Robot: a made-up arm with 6 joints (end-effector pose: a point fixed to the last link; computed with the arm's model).
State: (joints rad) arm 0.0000 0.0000 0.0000 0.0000 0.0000 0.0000
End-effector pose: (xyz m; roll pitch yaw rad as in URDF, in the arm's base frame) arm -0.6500 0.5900 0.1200 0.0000 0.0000 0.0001
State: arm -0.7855 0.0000 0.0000 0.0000 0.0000 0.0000
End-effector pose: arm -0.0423 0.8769 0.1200 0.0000 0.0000 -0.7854
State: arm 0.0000 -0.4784 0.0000 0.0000 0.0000 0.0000
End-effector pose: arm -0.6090 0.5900 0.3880 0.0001 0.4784 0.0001
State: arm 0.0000 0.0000 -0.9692 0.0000 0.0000 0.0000
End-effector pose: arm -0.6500 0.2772 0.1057 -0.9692 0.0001 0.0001
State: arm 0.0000 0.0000 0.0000 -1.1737 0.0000 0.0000
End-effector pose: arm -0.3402 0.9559 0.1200 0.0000 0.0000 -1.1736
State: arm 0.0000 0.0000 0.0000 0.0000 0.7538 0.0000
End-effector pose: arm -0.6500 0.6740 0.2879 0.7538 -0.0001 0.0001
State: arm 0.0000 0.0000 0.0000 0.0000 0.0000 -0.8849
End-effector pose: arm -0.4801 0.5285 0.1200 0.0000 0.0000 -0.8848
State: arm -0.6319 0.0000 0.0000 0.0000 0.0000 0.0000
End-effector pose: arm -0.1760 0.8601 0.1200 0.0000 0.0000 -0.6318
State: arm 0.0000 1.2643 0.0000 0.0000 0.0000 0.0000
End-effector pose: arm -0.2043 0.5900 -0.3885 -0.0003 -1.2643 0.0003
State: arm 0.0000 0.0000 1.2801 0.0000 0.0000 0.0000
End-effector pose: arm -0.6500 0.7466 0.4898 1.2801 -0.0001 0.0000
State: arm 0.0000 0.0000 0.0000 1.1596 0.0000 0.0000
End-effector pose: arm -0.4378 0.1658 0.1200 0.0000 0.0000 1.1597
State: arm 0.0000 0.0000 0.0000 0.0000 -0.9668 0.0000
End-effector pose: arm -0.6500 0.3602 0.0621 -0.9668 0.0001 0.0001
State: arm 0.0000 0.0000 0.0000 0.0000 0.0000 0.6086
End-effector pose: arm -0.7665 0.5409 0.1200 0.0000 0.0000 0.6087
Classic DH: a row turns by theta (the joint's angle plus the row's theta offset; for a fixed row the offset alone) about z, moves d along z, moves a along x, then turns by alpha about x. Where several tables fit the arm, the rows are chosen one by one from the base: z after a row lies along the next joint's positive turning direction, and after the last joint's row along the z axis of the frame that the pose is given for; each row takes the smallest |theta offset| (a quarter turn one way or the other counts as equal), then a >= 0, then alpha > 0; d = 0 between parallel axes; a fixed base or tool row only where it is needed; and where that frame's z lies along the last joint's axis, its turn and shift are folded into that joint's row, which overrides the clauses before.
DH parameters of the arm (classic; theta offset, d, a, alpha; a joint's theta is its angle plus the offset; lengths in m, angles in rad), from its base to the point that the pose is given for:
joint 1: 0 0.17 -0.08 1.5708
joint 2: 1.5708 -0.42 0.24 1.5708
joint 3: -1.5708 -0.14 0.12 -1.5708
joint 4: 0 -0.1 -0.12 1.5708
joint 5: 0 -0.41 -0.04 -1.5708
joint 6: 0.095 0 0.211 0
tool (fixed): -1.6657 -0.19 0 0

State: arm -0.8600 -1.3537 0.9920 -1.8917 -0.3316 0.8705
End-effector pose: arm 1.1688 0.2713 0.3686 -1.8499 0.7106 2.6189
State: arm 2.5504 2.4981 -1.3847 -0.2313 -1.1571 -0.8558
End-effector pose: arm -0.1862 -0.0362 -0.3015 0.6889 0.1118 -1.2356
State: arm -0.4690 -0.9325 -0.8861 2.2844 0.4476 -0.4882
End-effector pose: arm 0.1781 0.0646 0.3275 1.6273 0.3097 2.1923
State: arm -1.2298 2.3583 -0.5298 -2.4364 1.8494 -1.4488
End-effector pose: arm 0.4795 0.3708 0.1383 -1.5820 -0.5707 -2.2793
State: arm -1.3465 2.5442 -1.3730 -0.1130 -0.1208 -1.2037
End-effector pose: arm 0.1725 -0.1190 -0.1428 1.6458 0.7149 1.8993
